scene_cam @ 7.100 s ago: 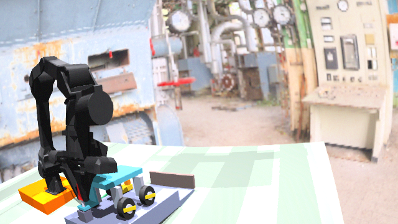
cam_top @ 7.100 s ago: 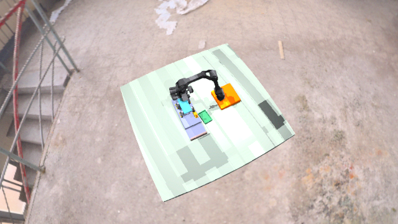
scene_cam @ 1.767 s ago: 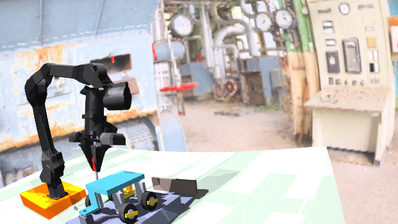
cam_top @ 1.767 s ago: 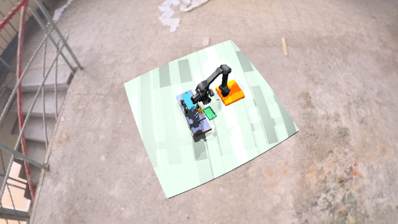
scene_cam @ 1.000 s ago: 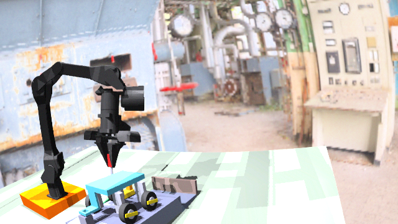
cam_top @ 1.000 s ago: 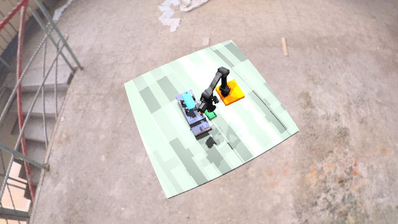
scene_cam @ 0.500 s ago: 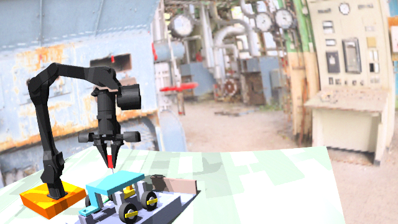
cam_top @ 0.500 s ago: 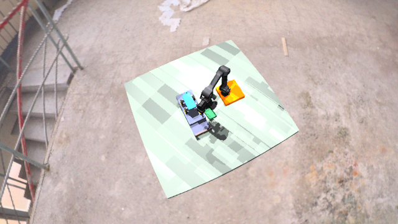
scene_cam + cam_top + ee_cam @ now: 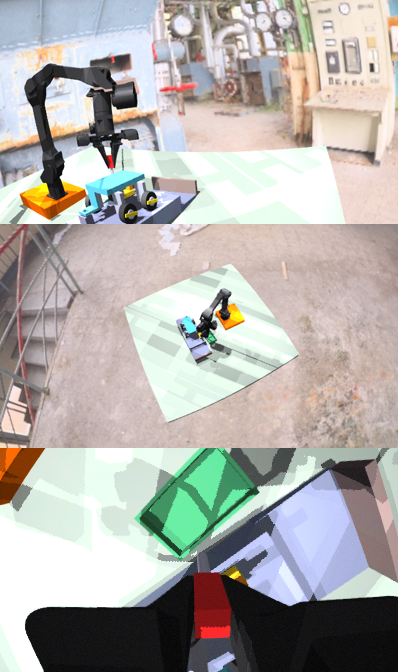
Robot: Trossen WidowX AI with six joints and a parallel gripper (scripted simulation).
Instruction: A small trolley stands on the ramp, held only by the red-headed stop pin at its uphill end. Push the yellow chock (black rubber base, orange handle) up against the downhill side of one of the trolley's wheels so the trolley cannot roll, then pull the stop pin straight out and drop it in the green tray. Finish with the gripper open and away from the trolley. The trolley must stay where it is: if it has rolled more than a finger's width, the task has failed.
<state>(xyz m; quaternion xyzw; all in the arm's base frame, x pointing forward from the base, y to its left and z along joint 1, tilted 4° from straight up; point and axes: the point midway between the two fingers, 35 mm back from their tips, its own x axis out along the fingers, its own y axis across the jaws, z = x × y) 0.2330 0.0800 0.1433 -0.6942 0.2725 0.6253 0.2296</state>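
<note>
The red-headed stop pin is right at my gripper tip. From my gripper tip the other things lie so: trolley 10 cm ahead, 12 cm to the right, 2 cm below; then yellow chock 5 cm ahead, 2 cm to the right, 5 cm below; then grey-blue ramp 10 cm ahead, 11 cm to the right, 9 cm below.
</note>
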